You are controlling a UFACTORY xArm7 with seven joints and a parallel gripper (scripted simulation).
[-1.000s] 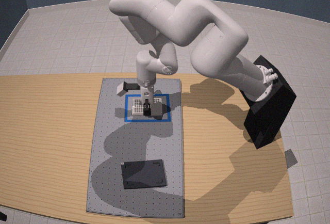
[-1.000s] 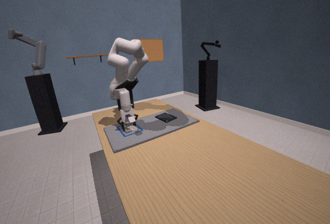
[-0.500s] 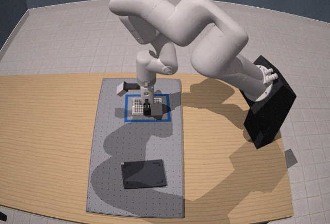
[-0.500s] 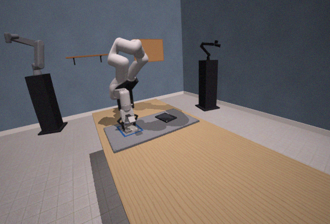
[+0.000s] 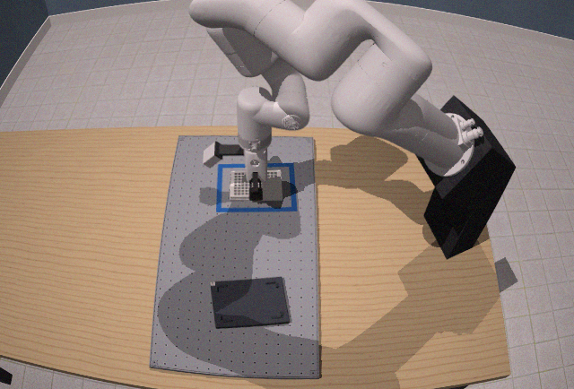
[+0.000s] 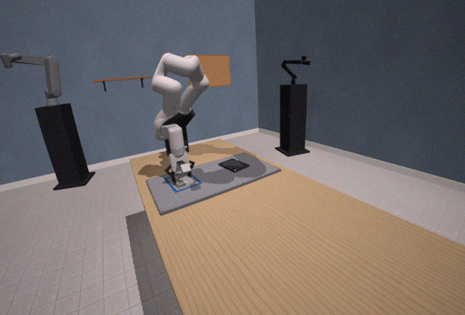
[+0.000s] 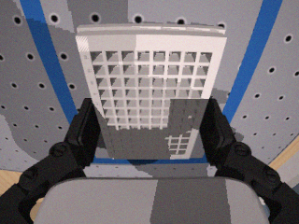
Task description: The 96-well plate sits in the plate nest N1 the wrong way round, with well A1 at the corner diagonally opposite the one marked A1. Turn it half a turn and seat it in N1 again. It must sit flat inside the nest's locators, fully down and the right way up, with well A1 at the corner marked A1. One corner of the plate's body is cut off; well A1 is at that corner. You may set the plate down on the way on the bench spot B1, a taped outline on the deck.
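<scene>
My gripper is now 1 cm above the white 96-well plate. The rest, counted from my hand: dark plate nest N1: 8 cm behind, 32 cm to the left, 1 cm below.
</scene>
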